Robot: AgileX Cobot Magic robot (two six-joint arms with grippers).
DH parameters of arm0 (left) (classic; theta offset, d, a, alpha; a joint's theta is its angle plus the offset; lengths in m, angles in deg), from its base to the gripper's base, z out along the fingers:
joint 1: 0 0.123 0 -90
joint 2: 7.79 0 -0.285 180
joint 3: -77.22 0 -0.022 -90
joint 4: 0 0.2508 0 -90
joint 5: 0 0 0.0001 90
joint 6: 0 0.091 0 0
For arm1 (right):
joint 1: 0 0.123 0 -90
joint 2: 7.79 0 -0.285 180
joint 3: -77.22 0 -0.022 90
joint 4: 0 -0.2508 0 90
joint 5: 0 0 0.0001 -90
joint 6: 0 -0.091 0 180
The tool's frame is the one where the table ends.
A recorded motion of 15 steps. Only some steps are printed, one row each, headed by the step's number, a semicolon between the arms.
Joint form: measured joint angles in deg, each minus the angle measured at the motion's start. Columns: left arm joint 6, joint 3, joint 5, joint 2, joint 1, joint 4; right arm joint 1, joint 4, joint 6, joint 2, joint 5, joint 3.
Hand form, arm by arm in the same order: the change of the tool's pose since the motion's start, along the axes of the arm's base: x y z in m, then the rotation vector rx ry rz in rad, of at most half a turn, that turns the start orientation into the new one. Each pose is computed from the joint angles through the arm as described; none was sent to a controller.
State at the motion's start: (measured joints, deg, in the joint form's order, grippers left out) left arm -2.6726 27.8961 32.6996 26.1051 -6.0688 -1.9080; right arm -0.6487 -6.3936 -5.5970 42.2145 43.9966 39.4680
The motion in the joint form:
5: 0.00 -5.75 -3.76 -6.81 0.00 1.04; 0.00 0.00 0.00 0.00 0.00 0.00
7: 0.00 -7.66 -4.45 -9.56 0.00 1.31; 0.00 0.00 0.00 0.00 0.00 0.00
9: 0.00 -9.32 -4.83 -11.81 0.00 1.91; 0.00 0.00 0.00 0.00 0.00 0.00
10: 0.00 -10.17 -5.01 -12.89 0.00 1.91; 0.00 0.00 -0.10 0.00 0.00 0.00
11: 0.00 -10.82 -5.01 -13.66 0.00 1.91; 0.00 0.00 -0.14 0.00 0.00 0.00
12: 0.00 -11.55 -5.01 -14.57 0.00 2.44; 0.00 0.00 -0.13 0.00 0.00 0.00
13: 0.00 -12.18 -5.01 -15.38 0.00 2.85; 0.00 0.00 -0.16 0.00 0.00 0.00
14: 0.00 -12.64 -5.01 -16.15 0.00 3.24; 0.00 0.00 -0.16 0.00 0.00 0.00
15: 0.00 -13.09 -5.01 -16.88 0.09 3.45; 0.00 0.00 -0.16 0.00 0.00 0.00
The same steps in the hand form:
5: -0.0149 0.0026 -0.0176 0.0088 -0.0855 0.0039; 0.0000 0.0000 0.0000 0.0000 0.0000 0.0000
7: -0.0208 0.0034 -0.0241 0.0106 -0.1126 0.0048; 0.0000 0.0000 0.0000 0.0000 0.0000 0.0000
9: -0.0253 0.0043 -0.0304 0.0191 -0.1305 0.0060; 0.0000 0.0000 0.0000 0.0000 0.0000 0.0000
10: -0.0273 0.0045 -0.0338 0.0183 -0.1376 0.0062; 0.0000 0.0000 0.0000 0.0013 0.0001 -0.0012
11: -0.0287 0.0047 -0.0367 0.0181 -0.1397 0.0062; 0.0000 0.0000 0.0000 0.0018 0.0002 -0.0016
12: -0.0303 0.0053 -0.0399 0.0269 -0.1438 0.0072; 0.0000 0.0000 0.0000 0.0017 0.0002 -0.0015
13: -0.0317 0.0057 -0.0427 0.0337 -0.1477 0.0080; 0.0000 0.0000 0.0000 0.0021 0.0002 -0.0018
14: -0.0330 0.0061 -0.0445 0.0398 -0.1538 0.0088; 0.0000 0.0000 0.0000 0.0021 0.0002 -0.0018
15: -0.0343 0.0065 -0.0464 0.0430 -0.1590 0.0109; 0.0000 0.0000 0.0000 0.0021 0.0002 -0.0018

